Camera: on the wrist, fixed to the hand. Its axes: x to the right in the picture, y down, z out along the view.
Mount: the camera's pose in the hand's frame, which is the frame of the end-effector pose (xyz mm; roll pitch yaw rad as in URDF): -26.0 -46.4 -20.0 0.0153 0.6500 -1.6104
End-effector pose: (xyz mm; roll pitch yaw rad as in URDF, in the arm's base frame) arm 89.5 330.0 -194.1 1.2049 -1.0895 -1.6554
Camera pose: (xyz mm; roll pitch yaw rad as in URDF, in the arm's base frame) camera 88.8 297.2 -240.5 1.7580 0.4916 -1.3316
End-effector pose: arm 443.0 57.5 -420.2 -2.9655 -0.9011 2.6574
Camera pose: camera 457.0 2.5 -423.3 2.0951 -0.4463 -1.3333
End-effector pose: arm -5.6 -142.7 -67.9 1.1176 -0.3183 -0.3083
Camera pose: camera -14.8 -142.2 -124.0 2.1910 1.2249 0.3074
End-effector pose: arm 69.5 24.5 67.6 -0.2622 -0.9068 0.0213
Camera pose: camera 60.3 -25.7 42.6 0.9785 0.2609 -1.2571
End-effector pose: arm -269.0 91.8 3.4 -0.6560 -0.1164 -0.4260
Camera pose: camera -314.1 58.5 12.7 0.1558 -0.0019 -2.0288
